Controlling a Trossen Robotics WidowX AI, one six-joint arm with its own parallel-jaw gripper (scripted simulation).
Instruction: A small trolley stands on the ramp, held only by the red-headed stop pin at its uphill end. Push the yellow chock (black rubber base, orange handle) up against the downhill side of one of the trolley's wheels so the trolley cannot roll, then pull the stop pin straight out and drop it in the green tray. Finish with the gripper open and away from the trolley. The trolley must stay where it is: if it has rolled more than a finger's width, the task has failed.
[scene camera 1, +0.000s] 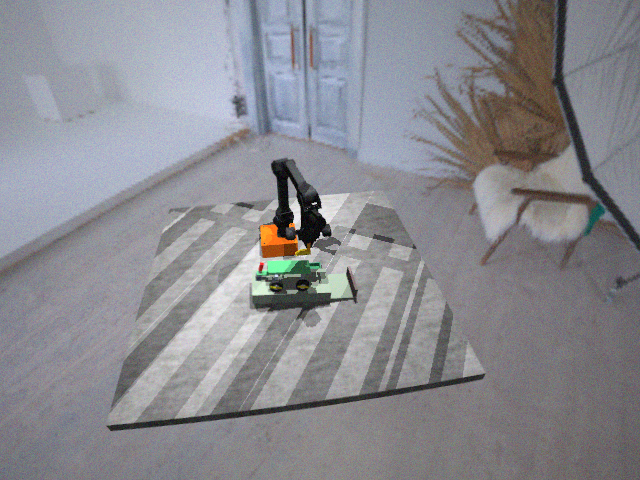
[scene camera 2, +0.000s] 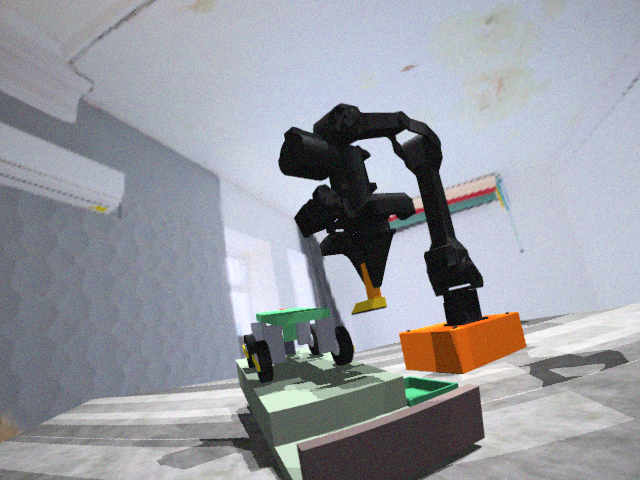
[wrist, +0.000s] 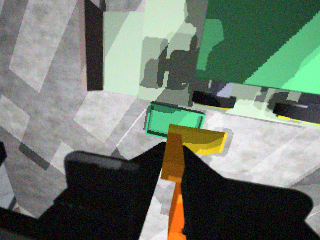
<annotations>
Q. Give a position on a yellow chock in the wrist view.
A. At 200, 141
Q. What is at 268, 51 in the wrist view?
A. A trolley.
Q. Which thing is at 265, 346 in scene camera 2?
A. A trolley.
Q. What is my gripper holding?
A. A yellow chock.
</annotations>
